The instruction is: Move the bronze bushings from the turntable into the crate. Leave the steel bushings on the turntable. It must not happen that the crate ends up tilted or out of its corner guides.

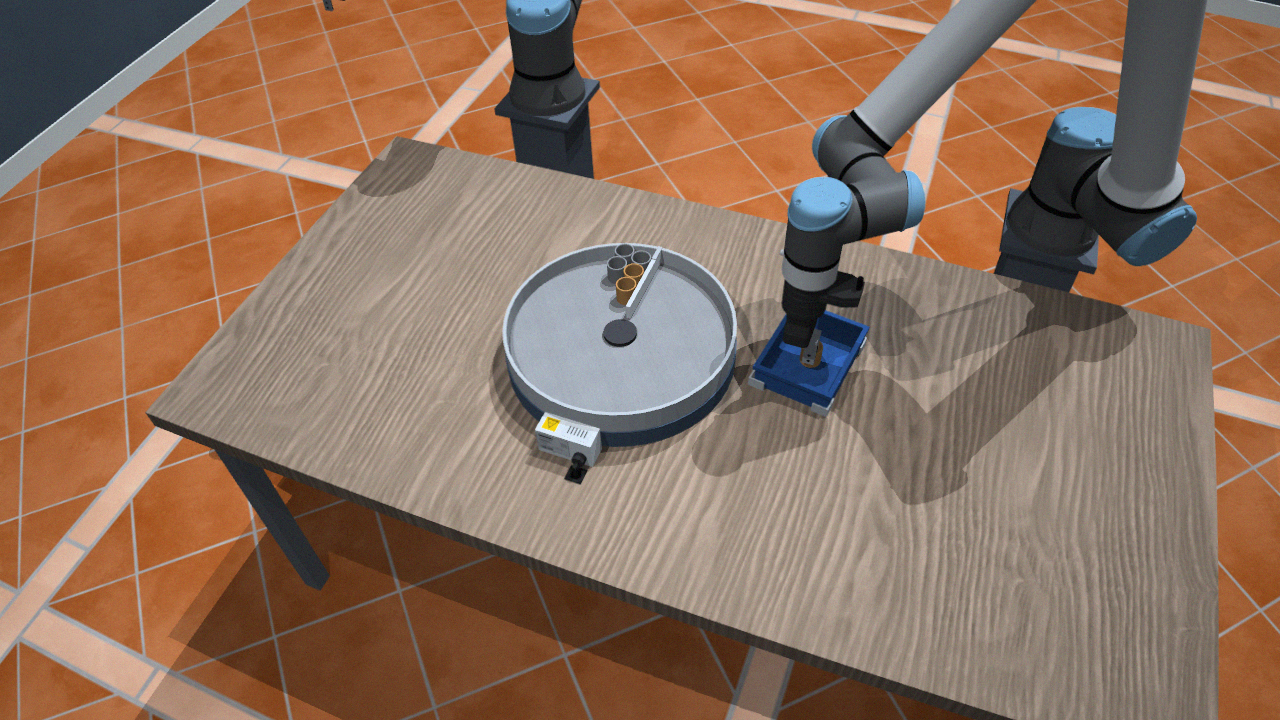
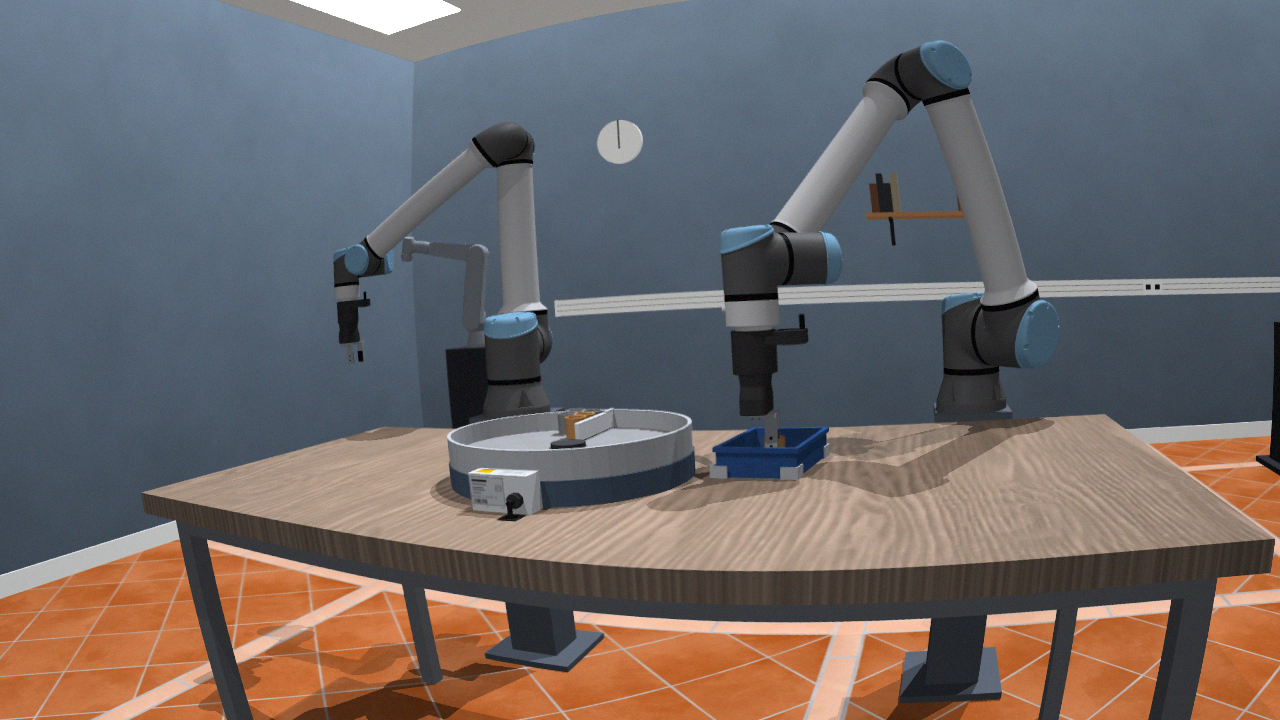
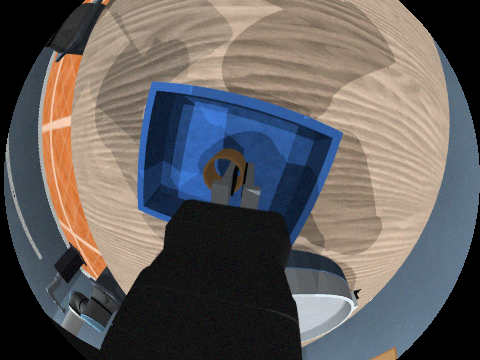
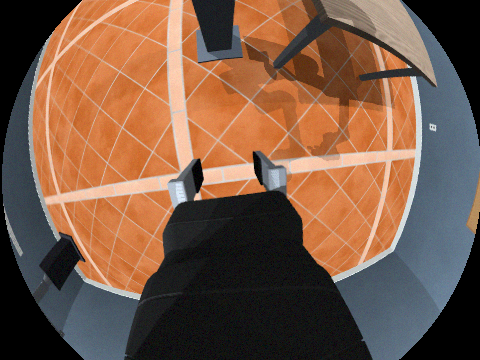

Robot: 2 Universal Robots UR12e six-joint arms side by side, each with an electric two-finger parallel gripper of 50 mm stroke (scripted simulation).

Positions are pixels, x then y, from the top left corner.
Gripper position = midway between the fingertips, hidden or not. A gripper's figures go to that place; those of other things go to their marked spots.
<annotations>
The left gripper (image 2: 772, 450) is 138 cm from the lens. The right gripper (image 2: 356, 362) is 262 cm from the lens. A blue crate (image 2: 744, 455) is 132 cm from the lens.
</annotations>
